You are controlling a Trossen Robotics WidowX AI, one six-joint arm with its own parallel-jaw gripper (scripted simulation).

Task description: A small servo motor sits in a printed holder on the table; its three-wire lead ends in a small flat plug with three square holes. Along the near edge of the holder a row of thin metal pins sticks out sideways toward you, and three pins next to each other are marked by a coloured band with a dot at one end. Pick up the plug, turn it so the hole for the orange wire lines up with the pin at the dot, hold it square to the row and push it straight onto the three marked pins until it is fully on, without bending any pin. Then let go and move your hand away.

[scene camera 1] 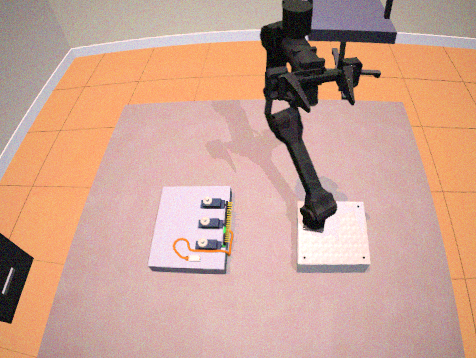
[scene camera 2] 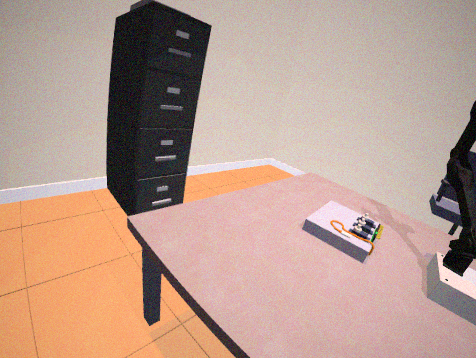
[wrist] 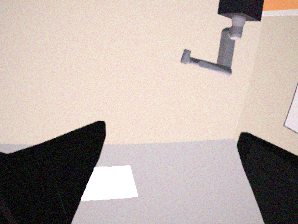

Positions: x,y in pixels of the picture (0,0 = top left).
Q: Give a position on a printed holder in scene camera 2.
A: At 318,224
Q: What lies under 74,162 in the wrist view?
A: The gripper.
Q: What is the gripper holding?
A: Nothing.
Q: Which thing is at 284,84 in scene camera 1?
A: The gripper.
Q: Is the gripper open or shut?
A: Open.
